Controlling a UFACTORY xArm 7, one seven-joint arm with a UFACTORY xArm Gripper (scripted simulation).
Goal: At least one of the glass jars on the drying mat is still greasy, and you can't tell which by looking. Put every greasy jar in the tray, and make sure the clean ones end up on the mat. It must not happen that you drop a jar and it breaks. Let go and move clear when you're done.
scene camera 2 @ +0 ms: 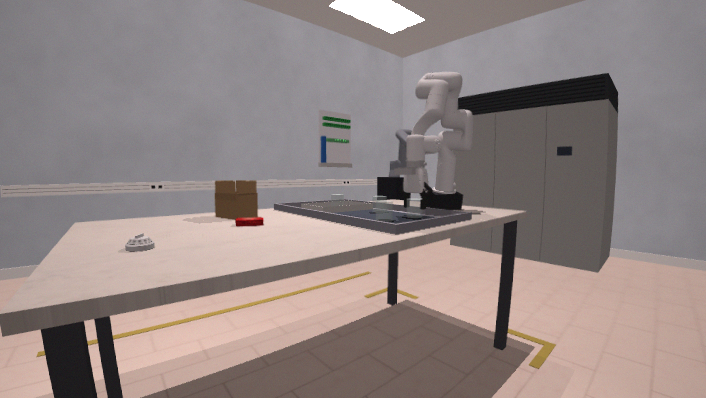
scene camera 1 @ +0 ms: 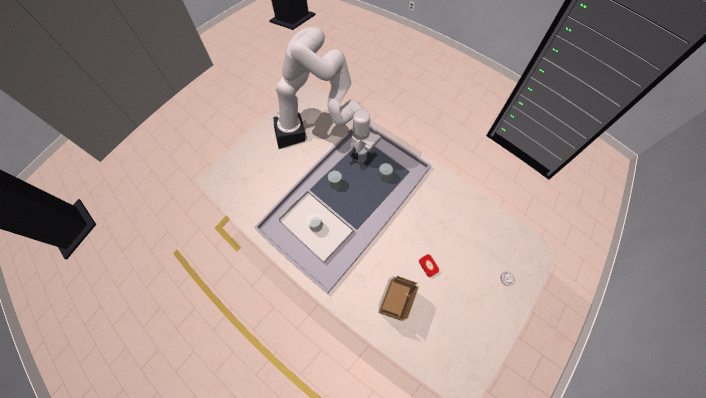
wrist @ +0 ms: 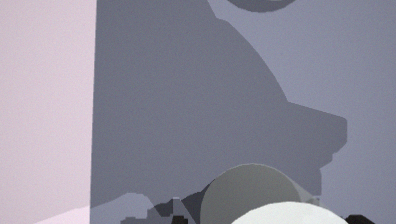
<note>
The pictures show: my gripper, a cardboard box, a white tray and a dark drying mat.
</note>
